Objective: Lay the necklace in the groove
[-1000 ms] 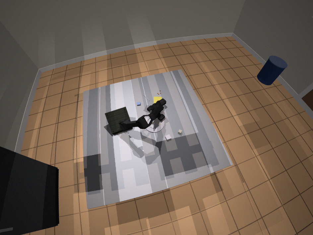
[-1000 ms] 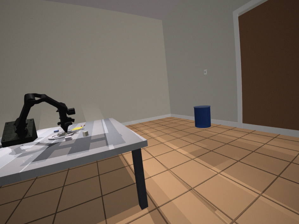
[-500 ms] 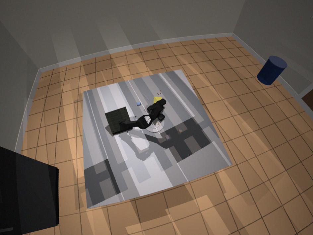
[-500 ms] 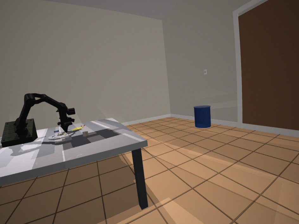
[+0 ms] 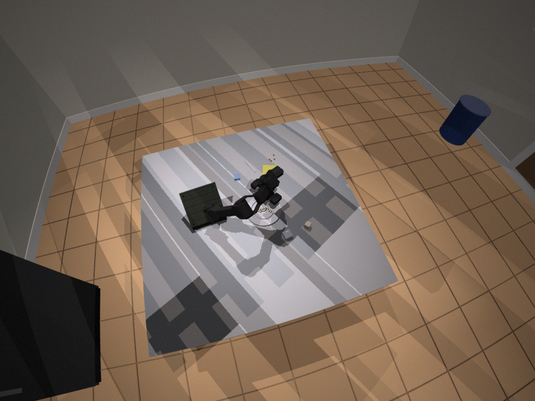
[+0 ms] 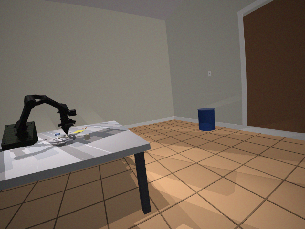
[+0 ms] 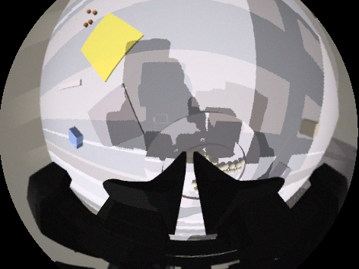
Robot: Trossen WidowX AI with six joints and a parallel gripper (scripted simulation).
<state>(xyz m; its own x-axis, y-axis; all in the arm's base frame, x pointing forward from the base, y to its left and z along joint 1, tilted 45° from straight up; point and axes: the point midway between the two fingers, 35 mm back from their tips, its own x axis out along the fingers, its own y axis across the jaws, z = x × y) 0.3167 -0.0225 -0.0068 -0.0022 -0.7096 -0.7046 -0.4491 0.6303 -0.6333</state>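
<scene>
Now: gripper tip 50 mm to the left of the round bead board, 40 mm past it and 20 mm above it. From my gripper tip the other things lie so: yellow pad (200 mm to the left, 100 mm ahead, 30 mm below); then grey card (130 mm to the left, 30 mm below, 20 mm behind); then white block (240 mm to the right, 30 mm ahead, 20 mm below).
</scene>
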